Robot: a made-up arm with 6 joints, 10 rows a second.
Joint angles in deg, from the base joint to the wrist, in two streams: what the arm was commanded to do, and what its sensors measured. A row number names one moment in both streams.
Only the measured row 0 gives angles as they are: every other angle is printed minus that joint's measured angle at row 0.
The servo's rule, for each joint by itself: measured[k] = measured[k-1] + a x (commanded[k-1-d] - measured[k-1]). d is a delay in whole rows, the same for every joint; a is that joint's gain. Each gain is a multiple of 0.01, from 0.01 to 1. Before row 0 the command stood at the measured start. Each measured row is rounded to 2 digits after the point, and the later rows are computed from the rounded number. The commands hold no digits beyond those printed.
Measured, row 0:
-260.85 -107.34 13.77 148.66 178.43 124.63
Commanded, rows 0 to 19:
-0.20 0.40 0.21 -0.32 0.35 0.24
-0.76 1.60 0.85 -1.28 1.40 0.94
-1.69 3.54 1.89 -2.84 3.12 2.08
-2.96 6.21 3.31 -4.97 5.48 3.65
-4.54 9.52 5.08 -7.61 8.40 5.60
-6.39 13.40 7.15 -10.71 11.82 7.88
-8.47 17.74 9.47 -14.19 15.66 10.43
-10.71 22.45 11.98 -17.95 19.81 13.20
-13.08 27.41 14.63 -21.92 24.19 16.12
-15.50 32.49 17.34 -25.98 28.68 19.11
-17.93 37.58 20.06 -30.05 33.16 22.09
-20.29 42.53 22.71 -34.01 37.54 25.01
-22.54 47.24 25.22 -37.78 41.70 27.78
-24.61 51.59 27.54 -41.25 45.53 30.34
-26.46 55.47 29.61 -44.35 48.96 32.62
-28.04 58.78 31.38 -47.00 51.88 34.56
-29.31 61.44 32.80 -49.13 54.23 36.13
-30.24 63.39 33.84 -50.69 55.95 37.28
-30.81 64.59 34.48 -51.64 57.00 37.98
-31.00 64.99 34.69 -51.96 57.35 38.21
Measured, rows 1 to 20:
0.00 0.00 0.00 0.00 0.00 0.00
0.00 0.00 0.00 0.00 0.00 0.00
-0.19 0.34 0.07 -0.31 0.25 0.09
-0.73 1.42 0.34 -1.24 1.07 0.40
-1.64 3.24 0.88 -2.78 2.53 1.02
-2.89 5.79 1.73 -4.88 4.62 1.99
-4.46 9.00 2.90 -7.50 7.30 3.33
-6.29 12.78 4.39 -10.58 10.51 5.01
-8.36 17.05 6.17 -14.05 14.17 7.02
-10.59 21.69 8.20 -17.79 18.17 9.31
-12.96 26.61 10.45 -21.75 22.44 11.83
-15.37 31.67 12.86 -25.81 26.87 14.52
-17.80 36.75 15.38 -29.88 31.34 17.32
-20.17 41.72 17.95 -33.84 35.74 20.17
-22.42 46.47 20.49 -37.62 39.97 22.99
-24.50 50.87 22.96 -41.10 43.92 25.71
-26.36 54.83 25.29 -44.22 47.50 28.27
-27.96 58.23 27.42 -46.89 50.61 30.60
-29.24 60.99 29.30 -49.04 53.18 32.65
-30.19 63.05 30.89 -50.62 55.15 34.36
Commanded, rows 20 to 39:
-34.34 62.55 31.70 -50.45 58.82 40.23
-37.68 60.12 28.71 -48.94 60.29 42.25
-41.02 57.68 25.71 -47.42 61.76 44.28
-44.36 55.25 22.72 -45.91 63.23 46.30
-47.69 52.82 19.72 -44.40 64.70 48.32
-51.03 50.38 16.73 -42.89 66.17 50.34
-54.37 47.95 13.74 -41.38 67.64 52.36
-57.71 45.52 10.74 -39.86 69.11 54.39
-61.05 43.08 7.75 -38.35 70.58 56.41
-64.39 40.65 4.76 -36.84 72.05 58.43
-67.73 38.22 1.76 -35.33 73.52 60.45
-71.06 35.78 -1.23 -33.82 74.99 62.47
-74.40 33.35 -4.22 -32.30 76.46 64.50
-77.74 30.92 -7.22 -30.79 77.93 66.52
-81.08 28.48 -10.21 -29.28 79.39 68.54
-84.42 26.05 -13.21 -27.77 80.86 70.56
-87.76 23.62 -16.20 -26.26 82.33 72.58
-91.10 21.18 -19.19 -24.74 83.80 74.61
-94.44 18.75 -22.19 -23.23 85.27 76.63
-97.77 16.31 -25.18 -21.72 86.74 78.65
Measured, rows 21 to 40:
-30.78 64.37 32.15 -51.60 56.46 35.70
-30.99 64.90 33.04 -51.95 57.09 36.63
-34.17 62.88 32.57 -50.51 58.32 37.96
-37.50 60.51 31.22 -49.00 59.72 39.55
-40.84 58.08 29.29 -47.48 61.17 41.30
-44.18 55.65 26.99 -45.97 62.63 43.15
-47.51 53.22 24.45 -44.46 64.10 45.06
-50.85 50.78 21.75 -42.95 65.57 47.01
-54.19 48.35 18.95 -41.44 67.04 48.99
-57.53 45.92 16.08 -39.92 68.51 50.99
-60.87 43.48 13.16 -38.41 69.98 53.00
-64.21 41.05 10.22 -36.90 71.45 55.01
-67.55 38.62 7.26 -35.39 72.92 57.02
-70.88 36.18 4.29 -33.88 74.39 59.04
-74.22 33.75 1.31 -32.36 75.86 61.06
-77.56 31.32 -1.68 -30.85 77.33 63.08
-80.90 28.88 -4.67 -29.34 78.79 65.10
-84.24 26.45 -7.66 -27.83 80.26 67.12
-87.58 24.02 -10.65 -26.32 81.73 69.14
-90.92 21.58 -13.64 -24.80 83.20 71.16

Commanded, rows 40 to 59:
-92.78 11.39 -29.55 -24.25 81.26 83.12
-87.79 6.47 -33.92 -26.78 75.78 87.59
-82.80 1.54 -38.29 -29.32 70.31 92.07
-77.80 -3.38 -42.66 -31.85 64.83 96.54
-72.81 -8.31 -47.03 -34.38 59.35 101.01
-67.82 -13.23 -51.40 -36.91 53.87 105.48
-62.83 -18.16 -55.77 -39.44 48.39 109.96
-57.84 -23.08 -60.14 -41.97 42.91 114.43
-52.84 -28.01 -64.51 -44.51 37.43 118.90
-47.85 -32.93 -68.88 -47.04 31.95 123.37
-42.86 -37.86 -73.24 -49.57 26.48 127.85
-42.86 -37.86 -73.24 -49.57 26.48 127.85
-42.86 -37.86 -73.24 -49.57 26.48 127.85
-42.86 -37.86 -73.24 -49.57 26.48 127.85
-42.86 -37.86 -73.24 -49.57 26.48 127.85
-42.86 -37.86 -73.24 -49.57 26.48 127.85
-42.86 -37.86 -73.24 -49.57 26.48 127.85
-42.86 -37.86 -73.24 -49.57 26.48 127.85
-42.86 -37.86 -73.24 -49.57 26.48 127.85
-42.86 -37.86 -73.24 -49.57 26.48 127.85
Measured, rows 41 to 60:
-94.26 19.15 -16.63 -23.29 84.67 73.18
-97.59 16.71 -19.62 -21.78 86.14 75.20
-93.02 12.13 -23.10 -24.15 82.68 78.13
-88.05 7.26 -26.89 -26.67 77.78 81.63
-83.06 2.34 -30.88 -29.21 72.48 85.49
-78.06 -2.58 -35.00 -31.74 67.05 89.58
-73.07 -7.51 -39.21 -34.27 61.58 93.81
-68.08 -12.43 -43.48 -36.80 56.11 98.13
-63.09 -17.36 -47.78 -39.33 50.63 102.51
-58.10 -22.28 -52.11 -41.86 45.15 106.92
-53.10 -27.21 -56.45 -44.40 39.67 111.35
-48.11 -32.13 -60.80 -46.93 34.19 115.80
-43.12 -37.06 -65.15 -49.46 28.72 120.26
-42.87 -37.75 -67.98 -49.57 27.13 123.07
-42.86 -37.84 -69.82 -49.57 26.67 124.84
-42.86 -37.86 -71.02 -49.57 26.54 125.95
-42.86 -37.86 -71.80 -49.57 26.50 126.65
-42.86 -37.86 -72.30 -49.57 26.49 127.09
-42.86 -37.86 -72.63 -49.57 26.48 127.37
-42.86 -37.86 -72.84 -49.57 26.48 127.55

